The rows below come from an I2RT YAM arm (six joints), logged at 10 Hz.
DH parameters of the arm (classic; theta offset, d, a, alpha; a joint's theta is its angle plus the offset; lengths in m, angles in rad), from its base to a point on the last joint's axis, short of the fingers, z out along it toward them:
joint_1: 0 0.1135 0.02 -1.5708
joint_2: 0 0 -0.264 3.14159
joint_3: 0.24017 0 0.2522 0
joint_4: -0.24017 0 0.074 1.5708
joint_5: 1.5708 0 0 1.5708
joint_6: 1.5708 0.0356 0 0
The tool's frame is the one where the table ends.
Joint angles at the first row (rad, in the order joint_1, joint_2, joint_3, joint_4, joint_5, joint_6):
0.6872, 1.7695, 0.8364, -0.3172, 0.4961, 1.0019
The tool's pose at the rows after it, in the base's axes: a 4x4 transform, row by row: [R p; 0 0 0 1], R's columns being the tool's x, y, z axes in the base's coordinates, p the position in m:
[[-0.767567 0.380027 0.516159 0.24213], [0.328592 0.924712 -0.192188 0.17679], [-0.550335 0.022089 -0.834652 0.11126], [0 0 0 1]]
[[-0.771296 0.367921 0.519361 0.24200], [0.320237 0.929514 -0.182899 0.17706], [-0.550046 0.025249 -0.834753 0.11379], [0 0 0 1]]
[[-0.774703 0.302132 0.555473 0.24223], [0.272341 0.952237 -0.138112 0.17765], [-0.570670 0.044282 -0.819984 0.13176], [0 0 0 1]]
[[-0.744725 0.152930 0.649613 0.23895], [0.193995 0.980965 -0.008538 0.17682], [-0.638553 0.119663 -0.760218 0.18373], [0 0 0 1]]
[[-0.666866 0.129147 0.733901 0.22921], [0.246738 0.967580 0.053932 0.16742], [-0.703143 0.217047 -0.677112 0.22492], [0 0 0 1]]
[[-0.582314 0.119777 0.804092 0.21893], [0.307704 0.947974 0.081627 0.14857], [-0.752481 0.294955 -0.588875 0.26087], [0 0 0 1]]
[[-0.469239 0.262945 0.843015 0.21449], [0.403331 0.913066 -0.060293 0.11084], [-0.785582 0.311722 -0.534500 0.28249], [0 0 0 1]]
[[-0.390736 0.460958 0.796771 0.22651], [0.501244 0.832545 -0.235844 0.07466], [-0.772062 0.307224 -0.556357 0.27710], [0 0 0 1]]
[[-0.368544 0.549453 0.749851 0.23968], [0.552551 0.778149 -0.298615 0.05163], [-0.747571 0.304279 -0.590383 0.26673], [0 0 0 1]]
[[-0.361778 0.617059 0.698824 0.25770], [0.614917 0.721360 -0.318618 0.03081], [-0.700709 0.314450 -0.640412 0.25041], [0 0 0 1]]
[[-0.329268 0.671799 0.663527 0.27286], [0.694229 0.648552 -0.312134 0.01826], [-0.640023 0.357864 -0.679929 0.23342], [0 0 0 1]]
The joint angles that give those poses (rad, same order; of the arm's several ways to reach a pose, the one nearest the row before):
0.6872, 1.7695, 0.8364, -0.3172, 0.4961, 1.0019
0.6876, 1.7603, 0.8368, -0.3180, 0.4904, 0.9890
0.6872, 1.6989, 0.8409, -0.3179, 0.4770, 0.9112
0.6872, 1.5299, 0.8623, -0.3245, 0.4320, 0.7551
0.6838, 1.3804, 0.8654, -0.3283, 0.4354, 0.7418
0.6533, 1.2365, 0.8654, -0.3367, 0.4378, 0.7216
0.5495, 1.1232, 0.8650, -0.4027, 0.5140, 0.7429
0.3969, 1.1274, 0.8608, -0.4461, 0.5533, 0.8051
0.2844, 1.1664, 0.8543, -0.4362, 0.5201, 0.8188
0.1791, 1.2442, 0.8543, -0.4030, 0.4534, 0.8402
0.1173, 1.3235, 0.8543, -0.3603, 0.3981, 0.9104

